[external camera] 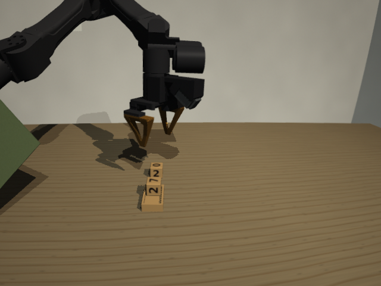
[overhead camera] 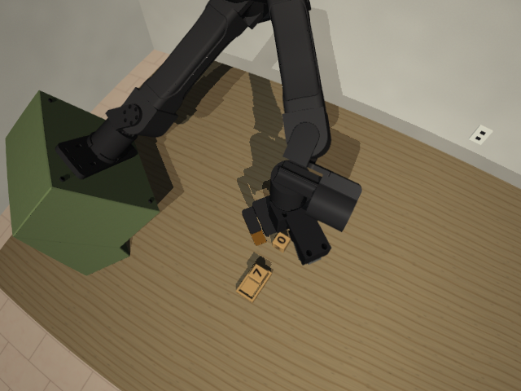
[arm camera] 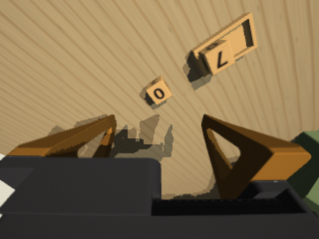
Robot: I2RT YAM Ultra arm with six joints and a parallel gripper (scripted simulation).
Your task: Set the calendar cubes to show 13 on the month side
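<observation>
Right now the wooden cube is 9 cm below my hand. From my hand the other things lie so: wooden tray: 11 cm to the right, 9 cm below, 2 cm ahead.
</observation>
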